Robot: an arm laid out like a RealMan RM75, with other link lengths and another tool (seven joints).
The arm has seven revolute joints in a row. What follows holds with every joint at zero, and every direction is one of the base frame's. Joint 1 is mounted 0.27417 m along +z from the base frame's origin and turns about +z. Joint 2 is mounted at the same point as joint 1 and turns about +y. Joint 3 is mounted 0.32 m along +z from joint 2 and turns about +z. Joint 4 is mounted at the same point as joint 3 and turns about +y. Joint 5 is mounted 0.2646 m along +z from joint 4 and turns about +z. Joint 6 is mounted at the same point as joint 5 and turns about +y. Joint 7 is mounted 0.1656 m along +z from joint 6 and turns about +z. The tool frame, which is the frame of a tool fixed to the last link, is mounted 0.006 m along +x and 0.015 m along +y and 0.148 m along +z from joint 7; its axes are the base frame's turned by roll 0, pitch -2.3 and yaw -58.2 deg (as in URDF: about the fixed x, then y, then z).
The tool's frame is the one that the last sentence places.
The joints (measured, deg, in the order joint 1, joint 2, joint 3, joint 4, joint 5, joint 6, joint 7), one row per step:
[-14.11, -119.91, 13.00, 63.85, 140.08, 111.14, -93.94]
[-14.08, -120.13, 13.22, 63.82, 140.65, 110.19, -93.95]
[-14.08, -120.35, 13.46, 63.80, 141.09, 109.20, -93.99]
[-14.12, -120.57, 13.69, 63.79, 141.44, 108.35, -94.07]
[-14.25, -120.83, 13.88, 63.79, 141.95, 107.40, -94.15]
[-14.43, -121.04, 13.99, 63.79, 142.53, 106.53, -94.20]
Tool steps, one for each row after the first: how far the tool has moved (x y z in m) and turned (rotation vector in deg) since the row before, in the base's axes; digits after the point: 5 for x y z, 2 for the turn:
[-0.00449, 0.00057, -0.00277, -0.07, 0.67, 0.59]
[-0.00407, 0.00132, -0.00244, 0.03, 0.66, 0.51]
[-0.00300, 0.00146, -0.00231, 0.02, 0.52, 0.41]
[-0.00333, 0.00187, -0.00266, -0.01, 0.62, 0.45]
[-0.00334, 0.00182, -0.00218, -0.03, 0.65, 0.41]

